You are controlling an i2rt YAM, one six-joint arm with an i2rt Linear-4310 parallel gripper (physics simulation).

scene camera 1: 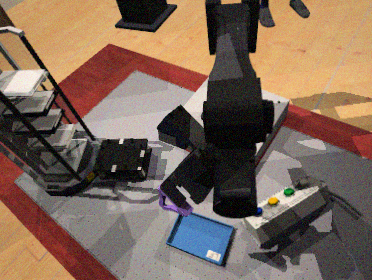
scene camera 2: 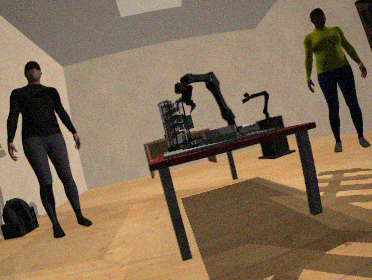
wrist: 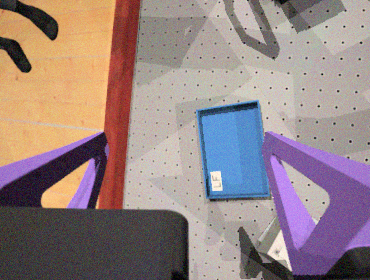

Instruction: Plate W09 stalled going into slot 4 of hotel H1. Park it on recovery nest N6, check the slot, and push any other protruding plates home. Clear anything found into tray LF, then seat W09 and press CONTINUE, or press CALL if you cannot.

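Places are measured from the arm's base along level axes (x ahead, y left, z up), in millimetres.
Pixels of known places: gripper, fingertip midpoint: (scene camera 1: 175, 190) (scene camera 2: 183, 112) (wrist: 185, 140).
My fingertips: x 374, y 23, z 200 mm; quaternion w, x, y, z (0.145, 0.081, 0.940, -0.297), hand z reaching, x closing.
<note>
Behind a point stands the place of what it marks.
My gripper (scene camera 1: 175, 202) {x 374, y 23, z 200 mm} (scene camera 2: 193, 106) (wrist: 185, 140) {x 374, y 23, z 200 mm} is open and empty, its purple fingers apart above the mat beside tray LF. The blue tray LF (scene camera 1: 200, 237) {x 379, y 48, z -57 mm} (wrist: 232, 150) {x 377, y 45, z -57 mm} lies flat and looks empty. Hotel H1 (scene camera 1: 64, 190) {x 425, y -404, z -23 mm} stands at the left in scene camera 1, holding several plates, with a white one (scene camera 1: 24, 82) {x 305, y -401, z 324 mm} on top; no labels are readable, so I cannot pick out W09 or slot 4. The black recovery nest (scene camera 1: 122, 154) {x 251, y -280, z 1 mm} beside it shows a bare top. The button box (scene camera 1: 287, 217) {x 265, y 242, z 6 mm} (wrist: 276, 246) {x 317, y 173, z 17 mm} has blue (scene camera 1: 258, 211) {x 280, y 172, z 14 mm}, yellow (scene camera 1: 273, 201) {x 240, y 199, z 12 mm} and green (scene camera 1: 289, 191) {x 198, y 229, z 12 mm} buttons.
My arm (scene camera 1: 232, 115) {x 351, y 137, z 437 mm} hides the middle of scene camera 1 and part of its white base plate (scene camera 1: 276, 107) {x -93, y 121, z 0 mm}. A red border (scene camera 1: 109, 55) {x -274, y -757, z -72 mm} (wrist: 118, 100) {x 612, y -73, z -72 mm} edges the grey perforated mat (wrist: 165, 90) {x 495, y -75, z -59 mm}. Behind the table stands a black pedestal (scene camera 2: 272, 137) with a second, small arm. Two people stand nearby.
</note>
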